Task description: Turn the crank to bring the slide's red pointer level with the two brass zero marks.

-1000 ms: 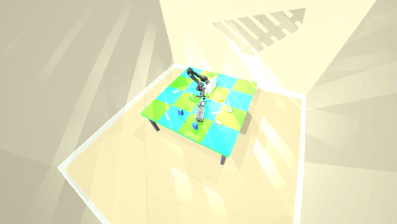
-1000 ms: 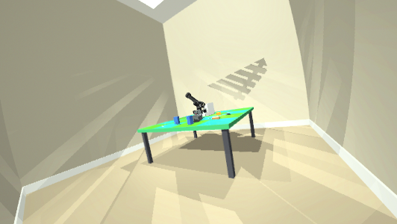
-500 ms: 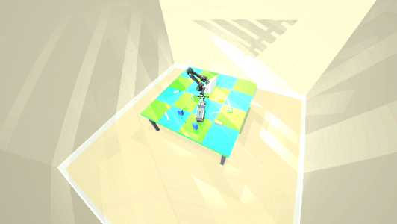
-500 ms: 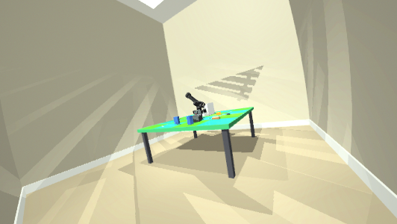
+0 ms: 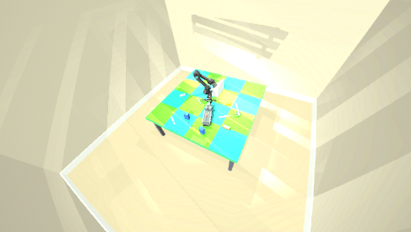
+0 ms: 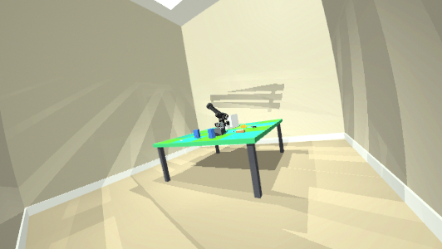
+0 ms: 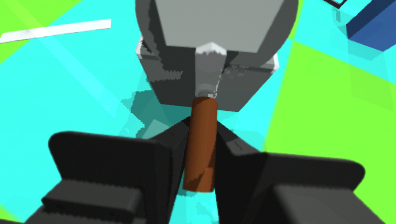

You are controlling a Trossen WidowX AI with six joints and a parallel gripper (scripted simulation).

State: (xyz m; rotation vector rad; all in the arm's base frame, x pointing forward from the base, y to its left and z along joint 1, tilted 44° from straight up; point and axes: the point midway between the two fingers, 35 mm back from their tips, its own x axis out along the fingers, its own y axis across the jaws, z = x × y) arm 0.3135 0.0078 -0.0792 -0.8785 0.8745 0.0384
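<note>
Right now my gripper tip is 2 cm past the crank handle, 1 cm to the left of it and 2 cm below it. The rest, counted from my gripper tip: red pointer: 19 cm ahead, 8 cm to the left, 5 cm above; then orange piece: 17 cm behind, 21 cm to the left, 2 cm below; then black L-shaped key: 33 cm ahead, 10 cm to the right, 2 cm below.
</note>
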